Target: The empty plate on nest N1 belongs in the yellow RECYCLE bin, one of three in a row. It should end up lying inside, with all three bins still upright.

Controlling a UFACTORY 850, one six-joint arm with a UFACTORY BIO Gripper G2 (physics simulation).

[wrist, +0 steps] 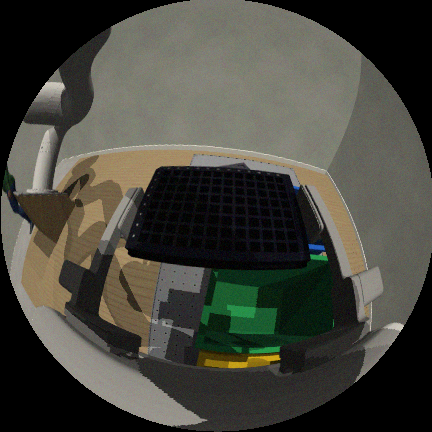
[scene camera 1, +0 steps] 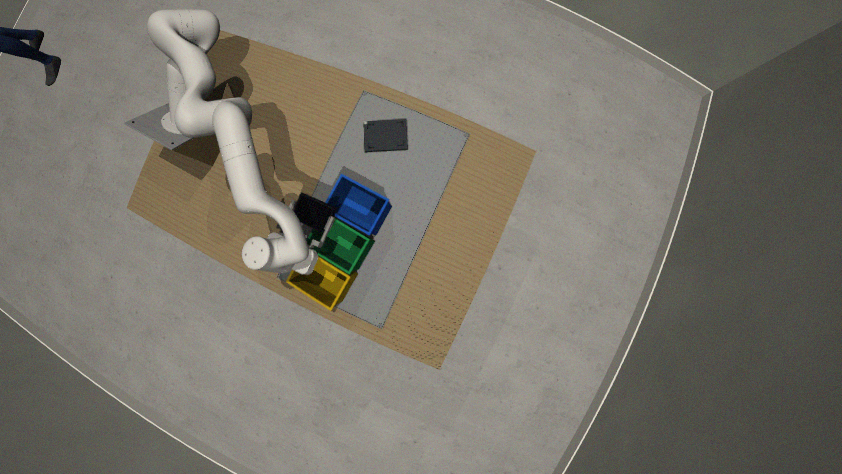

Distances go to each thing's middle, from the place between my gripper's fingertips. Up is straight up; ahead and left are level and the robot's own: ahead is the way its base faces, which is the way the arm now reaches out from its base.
Now: hand 1 cm to the left of the black plate [scene camera 1: 310,211] and 1 cm above it. Round my hand: blue bin [scene camera 1: 359,206] (9 cm ahead, 7 cm to the left, 17 cm below); then yellow bin [scene camera 1: 328,285] (10 cm ahead, 20 cm to the right, 17 cm below); then green bin [scene camera 1: 345,247] (9 cm ahead, 6 cm to the right, 17 cm below).
